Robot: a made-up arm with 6 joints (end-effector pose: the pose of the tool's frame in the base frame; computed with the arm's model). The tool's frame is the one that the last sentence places. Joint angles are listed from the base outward.
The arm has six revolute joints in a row. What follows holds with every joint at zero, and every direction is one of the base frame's. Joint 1 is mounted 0.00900 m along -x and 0.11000 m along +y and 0.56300 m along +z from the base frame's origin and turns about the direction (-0.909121, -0.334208, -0.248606), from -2.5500 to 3.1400 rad. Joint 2 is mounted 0.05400 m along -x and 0.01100 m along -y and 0.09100 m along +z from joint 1 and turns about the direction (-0.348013, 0.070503, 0.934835), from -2.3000 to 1.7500 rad. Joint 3 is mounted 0.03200 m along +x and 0.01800 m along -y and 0.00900 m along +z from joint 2 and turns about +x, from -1.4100 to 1.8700 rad. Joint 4 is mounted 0.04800 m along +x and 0.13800 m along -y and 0.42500 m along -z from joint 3 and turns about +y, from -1.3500 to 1.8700 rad. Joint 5 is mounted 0.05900 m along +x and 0.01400 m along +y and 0.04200 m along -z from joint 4 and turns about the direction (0.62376, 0.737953, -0.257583), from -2.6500 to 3.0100 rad. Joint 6 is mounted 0.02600 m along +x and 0.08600 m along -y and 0.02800 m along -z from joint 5 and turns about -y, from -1.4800 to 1.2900 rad. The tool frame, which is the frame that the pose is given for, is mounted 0.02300 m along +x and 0.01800 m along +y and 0.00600 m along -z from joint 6; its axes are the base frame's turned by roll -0.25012, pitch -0.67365 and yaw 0.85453 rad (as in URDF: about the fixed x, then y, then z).
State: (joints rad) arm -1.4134 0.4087 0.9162 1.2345 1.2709 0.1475
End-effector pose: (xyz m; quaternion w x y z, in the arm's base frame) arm -0.3479 0.3502 0.6943 0.0137 0.6408 0.6560 0.3986
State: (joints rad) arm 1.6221 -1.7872 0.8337 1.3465 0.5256 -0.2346
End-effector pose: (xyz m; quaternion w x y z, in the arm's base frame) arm 0.3699 -0.0576 0.7217 0.7370 0.3420 -0.5391 0.2220
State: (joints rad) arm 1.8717 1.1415 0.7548 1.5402 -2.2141 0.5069
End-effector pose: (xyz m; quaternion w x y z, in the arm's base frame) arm -0.0815 -0.2835 0.5232 0.3614 -0.0087 0.1834 0.9142
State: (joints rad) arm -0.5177 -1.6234 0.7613 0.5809 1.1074 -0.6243
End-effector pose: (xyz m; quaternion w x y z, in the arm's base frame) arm 0.3098 0.3442 0.3447 0.0187 0.9516 -0.1679 -0.2566
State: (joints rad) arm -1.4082 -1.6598 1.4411 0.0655 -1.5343 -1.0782
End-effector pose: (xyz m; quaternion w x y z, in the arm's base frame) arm 0.3123 0.2417 0.3558 0.6559 0.3923 0.0795 -0.6400
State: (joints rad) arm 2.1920 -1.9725 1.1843 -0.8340 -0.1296 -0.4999
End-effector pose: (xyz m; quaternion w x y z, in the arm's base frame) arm 0.0335 0.1632 0.9555 0.3048 0.1788 0.9245 -0.1426
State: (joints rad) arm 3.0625 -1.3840 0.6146 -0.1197 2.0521 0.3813
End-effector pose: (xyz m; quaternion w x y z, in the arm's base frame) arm 0.1278 0.1588 0.9575 0.4601 -0.0910 -0.7070 0.5293
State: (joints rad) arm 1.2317 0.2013 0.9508 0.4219 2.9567 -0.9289
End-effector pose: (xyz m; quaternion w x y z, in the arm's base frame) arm 0.1112 0.0093 0.2568 0.0646 0.8292 0.3850 -0.4000
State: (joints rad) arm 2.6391 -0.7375 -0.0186 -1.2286 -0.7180 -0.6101
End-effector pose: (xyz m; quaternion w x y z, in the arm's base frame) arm -0.2359 0.0690 0.8005 0.4841 0.8265 0.2467 -0.1470
